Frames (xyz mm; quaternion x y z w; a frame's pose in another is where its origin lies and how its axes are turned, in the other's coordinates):
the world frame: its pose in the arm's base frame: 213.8 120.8 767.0 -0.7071 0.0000 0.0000 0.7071
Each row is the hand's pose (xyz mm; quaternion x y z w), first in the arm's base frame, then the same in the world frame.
Working: the arm's base frame: its pose in the world frame: -213.8 767.0 -120.8 0.7071 0.0000 0.0000 0.7071

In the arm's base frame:
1: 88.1 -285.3 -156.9 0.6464 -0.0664 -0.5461 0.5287
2: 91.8 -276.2 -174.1 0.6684 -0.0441 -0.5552 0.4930
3: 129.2 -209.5 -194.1 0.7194 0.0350 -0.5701 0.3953
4: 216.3 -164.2 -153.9 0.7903 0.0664 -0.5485 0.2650
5: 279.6 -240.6 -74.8 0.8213 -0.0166 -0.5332 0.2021
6: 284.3 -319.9 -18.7 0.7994 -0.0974 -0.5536 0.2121
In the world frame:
1: -125.7 923.9 -406.1 -0.8309 -0.3392 0.4331 0.0832
2: -122.0 941.1 -397.0 -0.8212 -0.3614 0.4238 0.1240
3: -84.6 961.1 -330.3 -0.7882 -0.4279 0.3784 0.2292
4: 2.5 920.9 -285.0 -0.7462 -0.4348 0.3409 0.3714
5: 65.8 841.8 -361.4 -0.7237 -0.3653 0.3888 0.4379
6: 70.5 785.7 -440.7 -0.7152 -0.3226 0.4603 0.4153

